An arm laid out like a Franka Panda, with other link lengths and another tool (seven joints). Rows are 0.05 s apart.
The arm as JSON. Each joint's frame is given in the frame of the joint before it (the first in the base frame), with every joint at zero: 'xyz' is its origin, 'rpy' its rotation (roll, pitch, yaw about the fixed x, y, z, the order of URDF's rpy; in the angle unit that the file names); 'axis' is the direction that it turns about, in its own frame. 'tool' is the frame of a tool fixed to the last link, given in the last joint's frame.
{
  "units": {
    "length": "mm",
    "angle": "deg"
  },
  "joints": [
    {
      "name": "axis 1",
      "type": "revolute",
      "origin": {
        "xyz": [
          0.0,
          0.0,
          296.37
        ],
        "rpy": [
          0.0,
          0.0,
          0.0
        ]
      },
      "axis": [
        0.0,
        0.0,
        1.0
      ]
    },
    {
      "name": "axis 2",
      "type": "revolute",
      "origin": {
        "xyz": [
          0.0,
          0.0,
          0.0
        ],
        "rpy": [
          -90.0,
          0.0,
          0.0
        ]
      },
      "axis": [
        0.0,
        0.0,
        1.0
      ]
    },
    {
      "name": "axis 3",
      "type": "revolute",
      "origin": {
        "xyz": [
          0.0,
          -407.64,
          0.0
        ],
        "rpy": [
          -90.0,
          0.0,
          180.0
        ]
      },
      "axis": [
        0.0,
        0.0,
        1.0
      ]
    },
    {
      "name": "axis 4",
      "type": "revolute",
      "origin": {
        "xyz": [
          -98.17,
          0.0,
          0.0
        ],
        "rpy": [
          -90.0,
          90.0,
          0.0
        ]
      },
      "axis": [
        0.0,
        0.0,
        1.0
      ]
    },
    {
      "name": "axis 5",
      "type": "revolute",
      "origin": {
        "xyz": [
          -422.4,
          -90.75,
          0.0
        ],
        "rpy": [
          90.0,
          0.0,
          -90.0
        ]
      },
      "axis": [
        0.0,
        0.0,
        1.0
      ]
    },
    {
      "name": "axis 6",
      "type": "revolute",
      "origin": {
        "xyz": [
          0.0,
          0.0,
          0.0
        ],
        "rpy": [
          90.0,
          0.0,
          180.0
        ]
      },
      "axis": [
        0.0,
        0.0,
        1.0
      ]
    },
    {
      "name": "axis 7",
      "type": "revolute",
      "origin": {
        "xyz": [
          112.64,
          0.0,
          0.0
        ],
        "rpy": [
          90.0,
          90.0,
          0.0
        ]
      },
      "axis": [
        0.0,
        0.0,
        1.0
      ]
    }
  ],
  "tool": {
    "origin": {
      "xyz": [
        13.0,
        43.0,
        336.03
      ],
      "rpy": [
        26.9,
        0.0,
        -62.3
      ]
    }
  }
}
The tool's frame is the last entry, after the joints.
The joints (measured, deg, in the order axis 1, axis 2, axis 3, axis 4, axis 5, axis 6, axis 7), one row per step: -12.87, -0.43, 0.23, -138.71, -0.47, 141.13, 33.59; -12.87, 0.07, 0.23, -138.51, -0.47, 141.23, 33.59; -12.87, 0.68, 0.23, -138.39, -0.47, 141.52, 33.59; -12.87, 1.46, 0.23, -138.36, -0.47, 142.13, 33.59; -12.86, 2.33, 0.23, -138.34, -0.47, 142.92, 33.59; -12.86, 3.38, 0.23, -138.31, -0.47, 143.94, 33.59; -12.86, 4.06, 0.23, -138.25, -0.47, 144.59, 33.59; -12.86, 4.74, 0.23, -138.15, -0.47, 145.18, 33.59; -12.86, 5.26, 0.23, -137.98, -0.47, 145.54, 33.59; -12.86, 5.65, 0.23, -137.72, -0.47, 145.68, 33.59
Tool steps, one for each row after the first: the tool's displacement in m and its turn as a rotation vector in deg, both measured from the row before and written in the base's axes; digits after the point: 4 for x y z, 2 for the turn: 0.0011, -0.0002, -0.0033, 0.05, 0.19, 0.00; 0.0010, -0.0002, -0.0046, 0.05, 0.19, 0.00; 0.0013, -0.0002, -0.0064, 0.04, 0.14, 0.00; 0.0018, -0.0002, -0.0069, 0.02, 0.06, 0.01; 0.0025, -0.0005, -0.0081, 0.01, 0.00, 0.01; 0.0019, -0.0004, -0.0050, 0.00, -0.03, 0.00; 0.0019, -0.0004, -0.0048, 0.00, -0.01, 0.00; 0.0019, -0.0004, -0.0032, 0.00, -0.01, 0.00; 0.0021, -0.0004, -0.0016, 0.00, -0.01, 0.00
